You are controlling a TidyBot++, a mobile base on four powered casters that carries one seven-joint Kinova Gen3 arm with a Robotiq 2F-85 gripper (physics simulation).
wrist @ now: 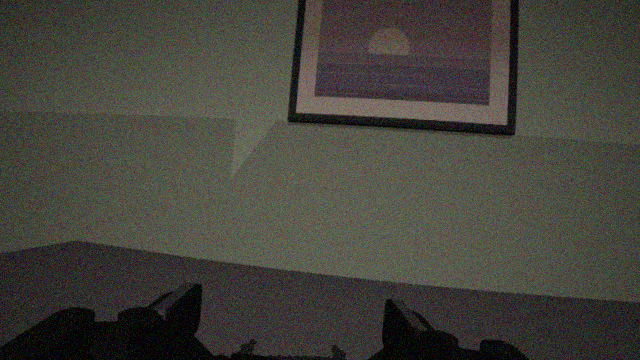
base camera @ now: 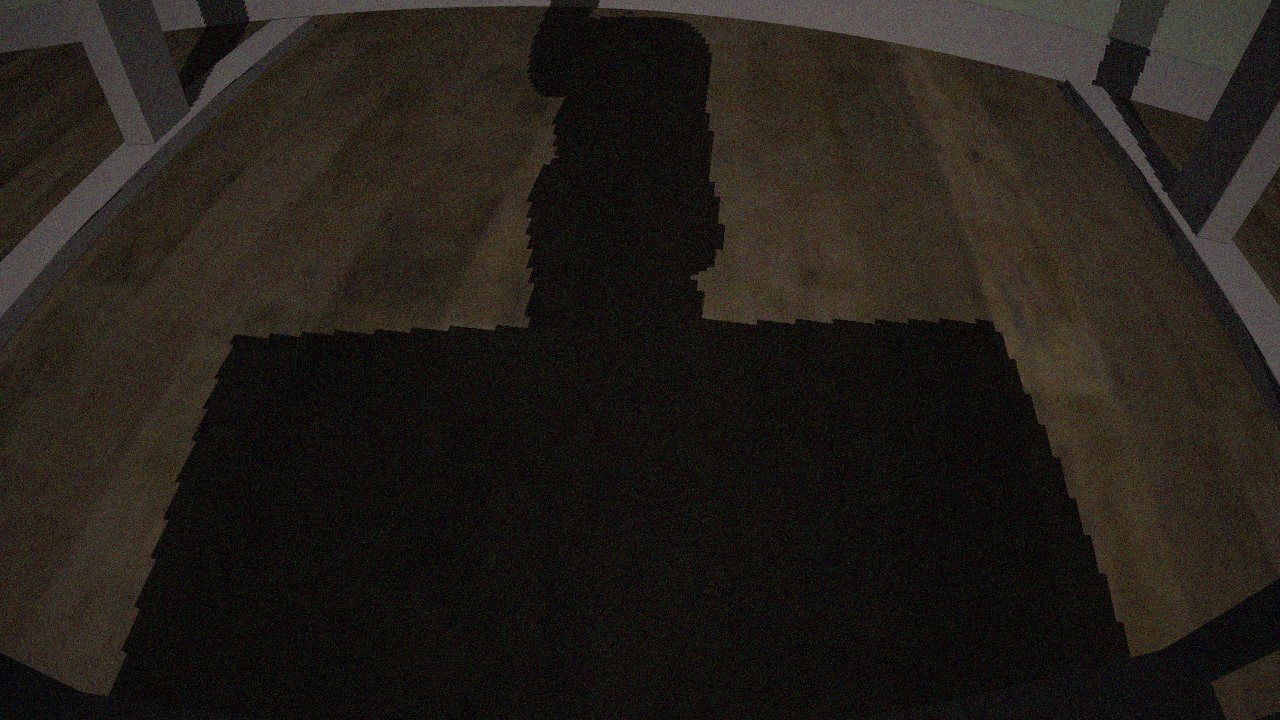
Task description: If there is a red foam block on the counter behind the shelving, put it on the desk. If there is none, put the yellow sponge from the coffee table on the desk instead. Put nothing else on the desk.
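Frame: origin at the arm's base, x ahead, y left, z up, level; metres.
Seen in the pictures: gripper, fingertip midpoint: (wrist: 292, 312).
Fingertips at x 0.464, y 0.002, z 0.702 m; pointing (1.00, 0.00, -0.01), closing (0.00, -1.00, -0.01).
A point is followed by its place in that frame.
My gripper (wrist: 292, 312) {z 0.702, x 0.464, y 0.002 m} is open, with its two dark fingertips wide apart at the bottom of the wrist view and no object between them. A flat greyish-purple top (wrist: 575, 327) {z 0.553, x 0.820, y -0.480 m}, which looks like the desk top, spreads behind and below the fingers. No yellow sponge and no red foam block shows in either view. The counter, the shelving and the coffee table cannot be made out.
A framed sunset picture (wrist: 402, 109) {z 0.962, x 1.079, y -0.211 m} hangs on the green wall (wrist: 150, 190) {z 0.710, x 1.225, y 0.441 m}. In the base view, pale frame bars with legs stand at the left (base camera: 67, 210) and right (base camera: 1239, 268). A large dark shadow (base camera: 617, 501) {z -0.397, x 0.315, y 0.002 m} lies on the wooden floor (base camera: 850, 205) {z -0.397, x 0.608, y -0.219 m}.
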